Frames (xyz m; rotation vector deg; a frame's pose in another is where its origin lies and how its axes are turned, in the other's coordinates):
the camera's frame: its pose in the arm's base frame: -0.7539 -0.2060 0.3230 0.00 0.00 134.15
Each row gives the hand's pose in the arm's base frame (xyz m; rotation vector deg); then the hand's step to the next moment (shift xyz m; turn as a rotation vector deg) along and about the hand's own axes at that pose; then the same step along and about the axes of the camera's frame.
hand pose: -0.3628 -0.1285 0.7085 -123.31 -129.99 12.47
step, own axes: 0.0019 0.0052 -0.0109 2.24 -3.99 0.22
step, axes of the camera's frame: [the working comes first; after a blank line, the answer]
step, axes of the arm's base frame: 0.0061 0.0032 0.0101 -4.11 2.02 0.00

-0.0020 -0.0066 0.0101 4.31 1.55 0.00
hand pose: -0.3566 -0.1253 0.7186 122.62 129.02 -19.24
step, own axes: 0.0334 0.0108 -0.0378 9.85 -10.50 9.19
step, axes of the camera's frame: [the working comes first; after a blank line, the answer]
step, axes of the arm's base frame: 0.0137 0.0396 0.0301 -12.23 7.77 -9.04

0.0189 -0.0374 0.0301 14.09 3.37 -9.04
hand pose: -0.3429 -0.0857 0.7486 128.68 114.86 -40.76
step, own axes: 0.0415 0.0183 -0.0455 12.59 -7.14 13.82
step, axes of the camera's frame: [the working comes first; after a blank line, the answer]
step, axes of the arm's base frame: 0.0335 0.0508 0.0207 -10.28 8.24 -15.06

0.0132 -0.0594 0.0207 13.07 1.64 -15.06
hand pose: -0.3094 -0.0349 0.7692 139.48 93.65 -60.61
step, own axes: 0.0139 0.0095 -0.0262 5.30 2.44 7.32
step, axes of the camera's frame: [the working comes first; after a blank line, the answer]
step, axes of the arm's base frame: 0.0245 0.0168 0.0094 -0.60 0.45 -9.33

-0.0050 -0.0293 0.0094 0.75 0.12 -9.33
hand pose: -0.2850 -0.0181 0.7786 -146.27 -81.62 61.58
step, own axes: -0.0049 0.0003 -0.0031 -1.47 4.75 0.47
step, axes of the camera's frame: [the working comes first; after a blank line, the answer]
step, axes of the arm's base frame: 0.0003 -0.0030 0.0050 2.74 -4.01 -1.15

-0.0024 0.0018 0.0050 -4.79 0.83 -1.15
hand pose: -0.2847 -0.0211 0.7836 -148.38 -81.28 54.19
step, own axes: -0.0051 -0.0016 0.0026 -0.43 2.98 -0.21
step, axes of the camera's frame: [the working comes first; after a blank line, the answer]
step, axes of the arm's base frame: -0.0046 -0.0037 0.0009 2.18 -2.01 -0.55

0.0006 0.0058 0.0009 -2.96 -0.16 -0.55
